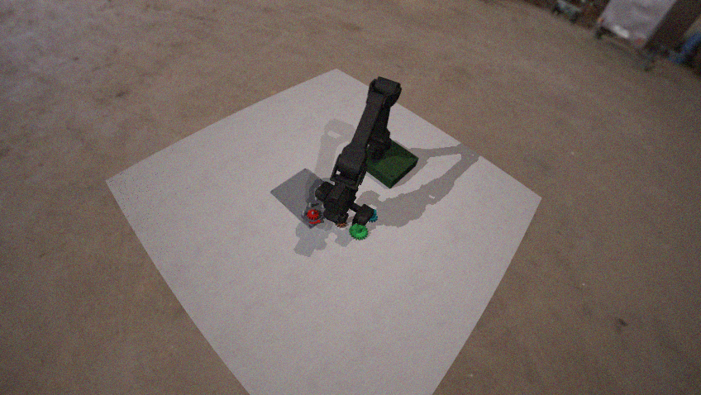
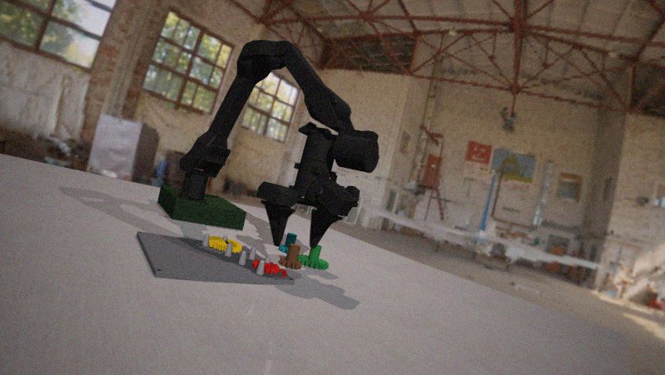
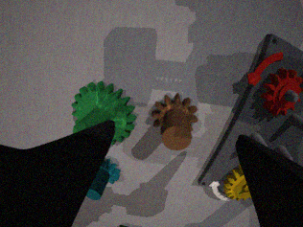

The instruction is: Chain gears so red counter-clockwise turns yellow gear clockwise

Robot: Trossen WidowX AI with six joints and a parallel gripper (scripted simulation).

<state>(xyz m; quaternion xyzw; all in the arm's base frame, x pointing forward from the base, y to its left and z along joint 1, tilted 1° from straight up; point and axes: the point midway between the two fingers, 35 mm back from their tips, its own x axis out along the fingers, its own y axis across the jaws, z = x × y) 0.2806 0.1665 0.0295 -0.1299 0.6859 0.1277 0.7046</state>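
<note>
Now: gripper tip 2 cm above the brown gear. From my gripper tip the other things lie so: teal gear (11 cm behind, 4 cm to the left, 2 cm below); then green gear (3 cm behind, 6 cm to the left, 2 cm below); then red gear (7 cm ahead, 7 cm to the right, 2 cm below).
</note>
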